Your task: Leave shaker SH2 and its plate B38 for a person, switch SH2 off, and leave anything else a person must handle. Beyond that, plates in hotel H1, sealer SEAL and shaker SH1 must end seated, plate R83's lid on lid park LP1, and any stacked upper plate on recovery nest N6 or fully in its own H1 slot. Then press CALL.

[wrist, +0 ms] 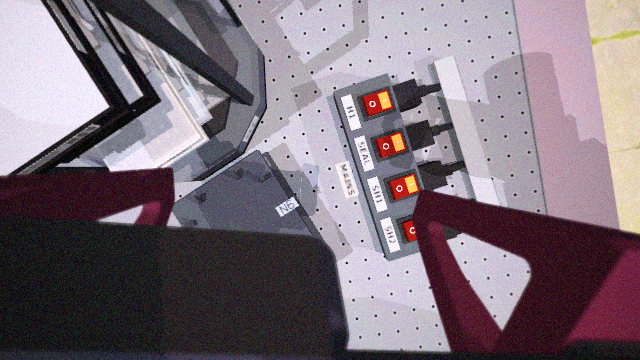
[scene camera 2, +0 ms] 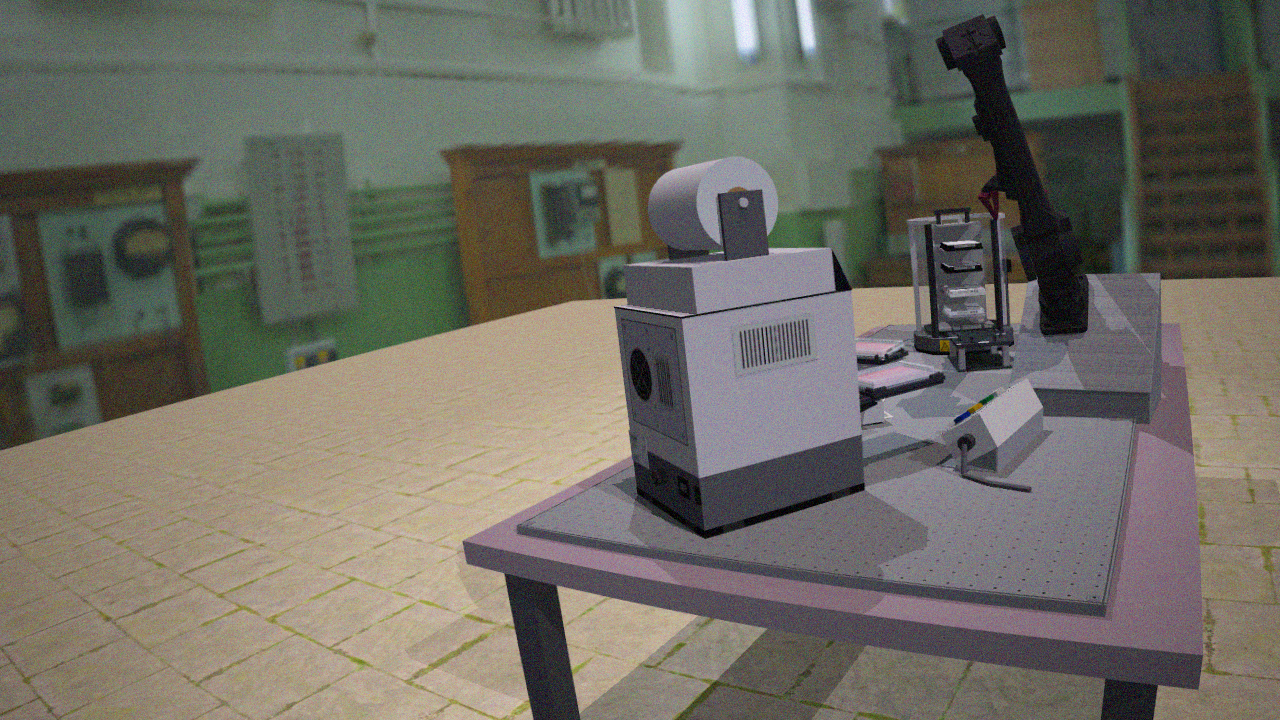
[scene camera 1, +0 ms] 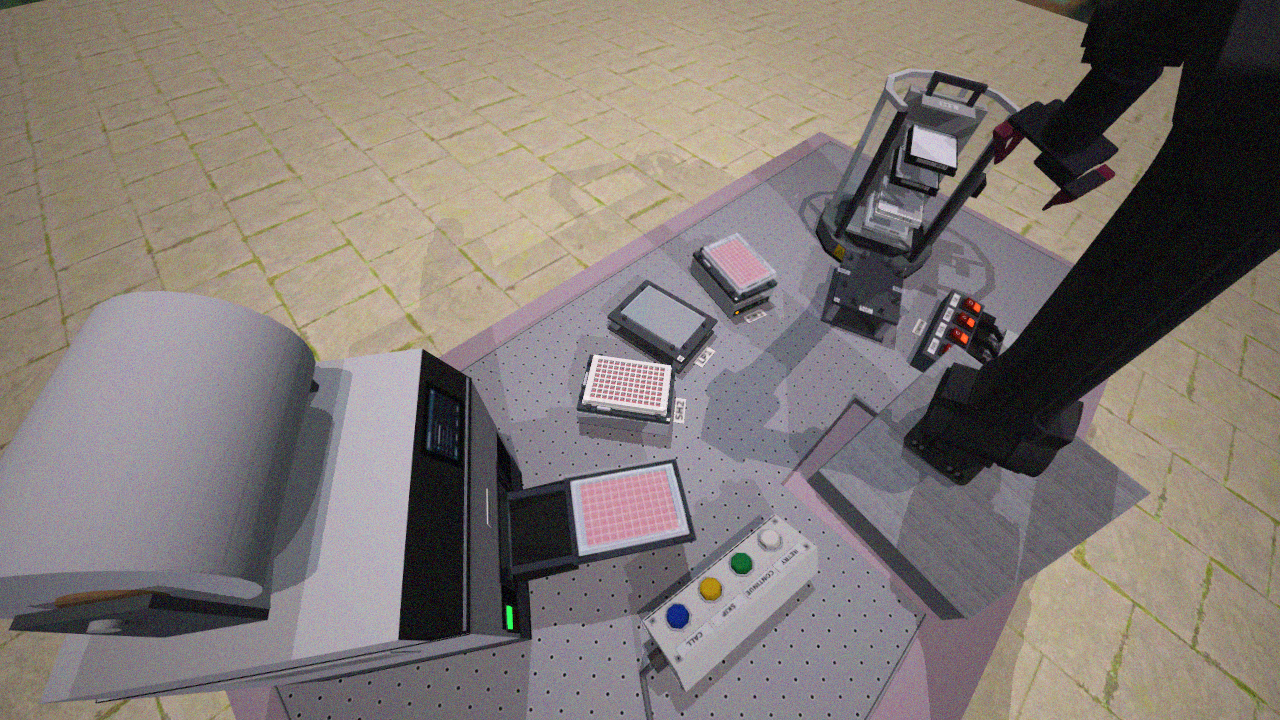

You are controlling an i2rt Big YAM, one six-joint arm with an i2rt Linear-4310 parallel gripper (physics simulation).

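Where they show: gripper, fingertip midpoint: (wrist: 300, 194) (scene camera 2: 1015, 222) (scene camera 1: 1021, 184); arm's base, origin of the base link: (scene camera 2: 1065, 306) (scene camera 1: 963, 428).
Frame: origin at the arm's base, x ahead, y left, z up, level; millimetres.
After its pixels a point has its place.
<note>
My gripper (scene camera 1: 1023, 183) @(x 150, y -326, z 140 mm) (wrist: 300, 194) @(x 150, y -326, z 140 mm) is open and empty, high beside hotel H1 (scene camera 1: 948, 109) @(x 330, y -467, z 138 mm). In the wrist view the right finger covers part of the SH2 switch (wrist: 410, 230) @(x 61, y -250, z -112 mm); its lit state is hidden there. The H1, SEAL and SH1 switches show orange. A white plate (scene camera 1: 628, 383) @(x 367, y 245, z -95 mm) with red wells sits on shaker SH2. A clear lid (scene camera 1: 664, 315) @(x 443, y 93, z -119 mm) lies on LP1 (scene camera 1: 626, 333) @(x 478, y 151, z -159 mm). Shaker SH1 (scene camera 1: 735, 299) @(x 383, y -30, z -110 mm) bears a pink plate (scene camera 1: 738, 257) @(x 444, y -102, z -93 mm). Another pink plate (scene camera 1: 629, 506) @(x 214, y 376, z -38 mm) lies in the drawer of sealer SEAL (scene camera 1: 366, 501) @(x 297, y 554, z 166 mm) (scene camera 2: 769, 394) @(x 262, y 671, z -2 mm). Nest N6 (scene camera 1: 863, 293) @(x 235, y -232, z -104 mm) (wrist: 235, 200) @(x 252, y -313, z -104 mm) is bare. CALL is the blue button (scene camera 1: 677, 615) @(x 94, y 405, z -94 mm).
The mains switch box (wrist: 367, 182) @(x 100, y -310, z -124 mm) stands beside N6, with black plugs (wrist: 409, 95) @(x 38, y -403, z -128 mm) at its far side. The hotel's upright post (wrist: 185, 55) @(x 221, y -420, z 53 mm) and stacked plates (wrist: 50, 90) @(x 280, y -397, z 95 mm) rise at the wrist view's upper left. The button box (scene camera 1: 778, 595) @(x 27, y 297, z -104 mm) (scene camera 2: 1002, 425) @(x 35, y 397, z -110 mm) stands by the sealer drawer.
</note>
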